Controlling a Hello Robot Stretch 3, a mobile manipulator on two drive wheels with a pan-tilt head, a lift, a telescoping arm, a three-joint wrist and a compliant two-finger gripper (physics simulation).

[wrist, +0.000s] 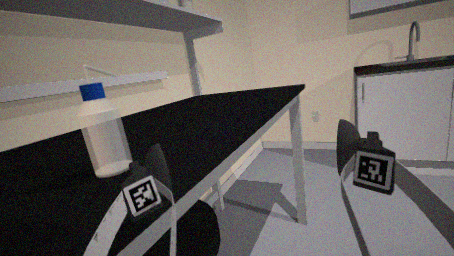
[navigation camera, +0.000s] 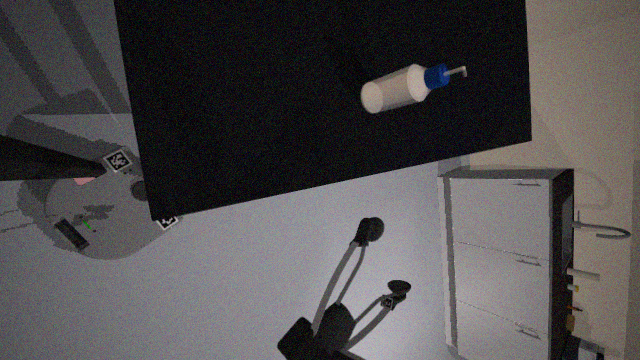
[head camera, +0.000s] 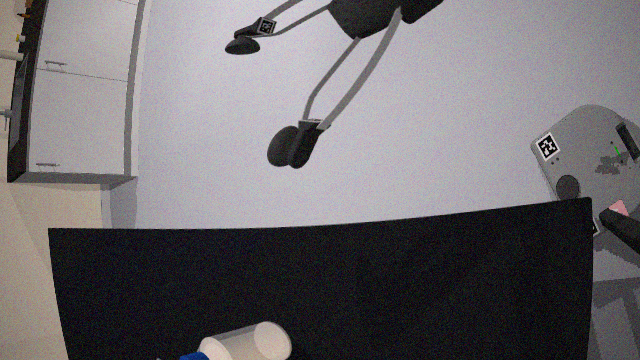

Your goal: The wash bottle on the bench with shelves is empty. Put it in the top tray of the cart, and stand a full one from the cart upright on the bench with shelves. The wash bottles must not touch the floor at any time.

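Where they show: gripper, fingertip midpoint: (navigation camera: 392,251) (head camera: 249,102); robot's base, origin of the base link: (navigation camera: 143,189) (head camera: 566,187).
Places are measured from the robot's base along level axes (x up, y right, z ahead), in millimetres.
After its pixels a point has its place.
A translucent wash bottle (head camera: 240,345) @(x 993, y 33, z 389 mm) (navigation camera: 395,90) @(x 991, y 19, z 388 mm) (wrist: 107,137) with a blue cap and bent spout stands upright on the black top of the bench with shelves (head camera: 350,275) (navigation camera: 275,100) (wrist: 235,112). The head camera view cuts off its upper part. It looks empty. My gripper (head camera: 264,95) @(x 980, y 250, z 248 mm) (navigation camera: 385,258) @(x 980, y 250, z 248 mm) (wrist: 248,150) @(x 980, y 250, z 248 mm) is open with nothing between its fingers. In the head camera and navigation camera views it shows over the floor, beyond the bench's edge. In the wrist view the bottle is left of both fingers, apart from them. The cart does not show.
A shelf (wrist: 125,16) hangs above the bench top on a post (wrist: 191,62). A bench leg (wrist: 298,165) stands at the near corner. A white sink cabinet (head camera: 85,120) @(x 463, y 1506, z 1782 mm) (navigation camera: 500,215) @(x 546, y 1492, z 1789 mm) (wrist: 405,112) stands past the bench end. My base (head camera: 590,145) @(x 160, y 60, z -124 mm) (navigation camera: 110,225) @(x 160, y 41, z -143 mm) is beside another bench corner.
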